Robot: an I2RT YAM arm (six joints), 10 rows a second.
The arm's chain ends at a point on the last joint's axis. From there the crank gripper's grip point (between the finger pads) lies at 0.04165 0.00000 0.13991 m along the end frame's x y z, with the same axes.
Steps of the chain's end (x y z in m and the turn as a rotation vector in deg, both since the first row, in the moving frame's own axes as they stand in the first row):
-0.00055 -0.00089 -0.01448 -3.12 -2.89 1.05
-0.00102 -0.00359 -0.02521 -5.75 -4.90 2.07
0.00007 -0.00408 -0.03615 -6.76 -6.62 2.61
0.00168 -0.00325 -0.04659 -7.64 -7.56 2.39
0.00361 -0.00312 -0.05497 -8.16 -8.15 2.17
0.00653 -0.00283 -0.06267 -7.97 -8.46 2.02
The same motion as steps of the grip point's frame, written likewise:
-0.00773 0.00748 -0.01279 -3.12 -2.89 1.05
-0.01338 0.01187 -0.02295 -5.75 -4.90 2.07
-0.01671 0.01415 -0.03338 -6.76 -6.62 2.61
-0.01745 0.01700 -0.04370 -7.64 -7.56 2.39
-0.01698 0.01828 -0.05202 -8.16 -8.15 2.17
-0.01480 0.01802 -0.05953 -7.97 -8.46 2.02

